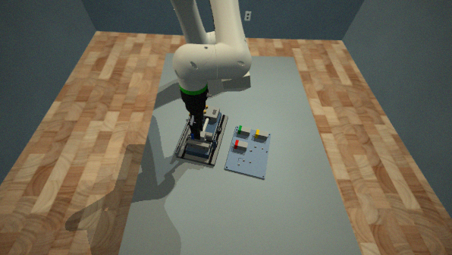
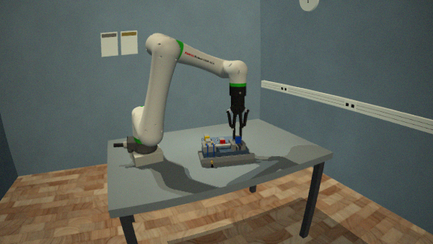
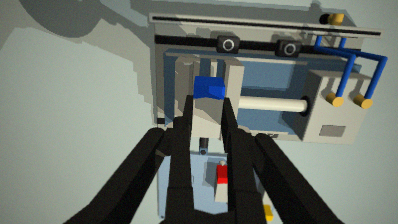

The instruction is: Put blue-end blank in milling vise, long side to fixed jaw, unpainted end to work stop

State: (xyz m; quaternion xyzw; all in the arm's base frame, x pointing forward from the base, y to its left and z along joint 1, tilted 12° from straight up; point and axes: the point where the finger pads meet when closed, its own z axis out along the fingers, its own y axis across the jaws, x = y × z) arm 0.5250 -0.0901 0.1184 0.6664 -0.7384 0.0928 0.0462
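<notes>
My hand is 60 mm above the work stop and 50 mm to the right of it. The rest, counted from my hand: pale rod: 80 mm behind, 70 mm below, 20 mm to the left; then hose block: 160 mm behind, 70 mm below, 20 mm to the left; then moving jaw: 70 mm below, 30 mm behind, 10 mm to the left.
</notes>
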